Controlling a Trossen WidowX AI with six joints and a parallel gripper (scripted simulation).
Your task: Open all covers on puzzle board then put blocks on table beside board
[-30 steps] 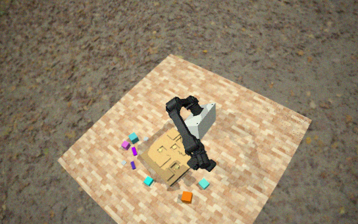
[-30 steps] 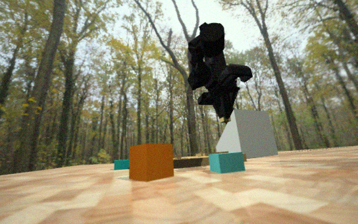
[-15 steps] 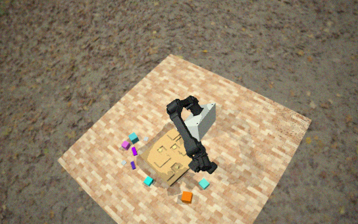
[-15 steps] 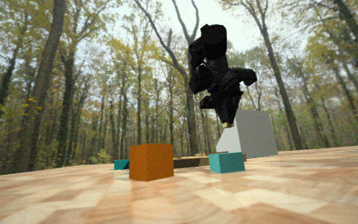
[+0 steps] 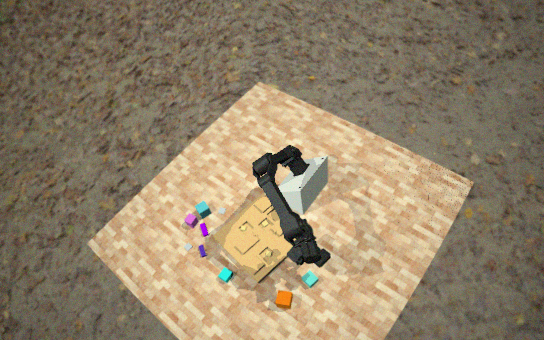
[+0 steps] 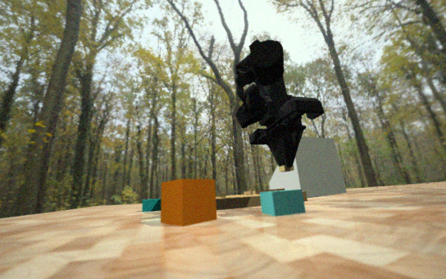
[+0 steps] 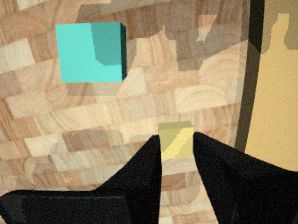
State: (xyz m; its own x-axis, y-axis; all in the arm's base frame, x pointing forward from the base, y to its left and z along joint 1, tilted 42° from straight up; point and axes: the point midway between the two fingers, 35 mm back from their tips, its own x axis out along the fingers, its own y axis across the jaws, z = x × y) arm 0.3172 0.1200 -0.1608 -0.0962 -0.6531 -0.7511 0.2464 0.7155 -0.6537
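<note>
Right now the tan puzzle board is 240 mm to the right of my gripper tip, 50 mm below it and 10 mm behind it. Also, from my gripper tip: orange cube: 190 mm ahead, 40 mm below; teal block: 70 mm ahead, 60 mm below, 40 mm to the left; purple block: 480 mm to the right, 80 mm ahead, 60 mm below.
</note>
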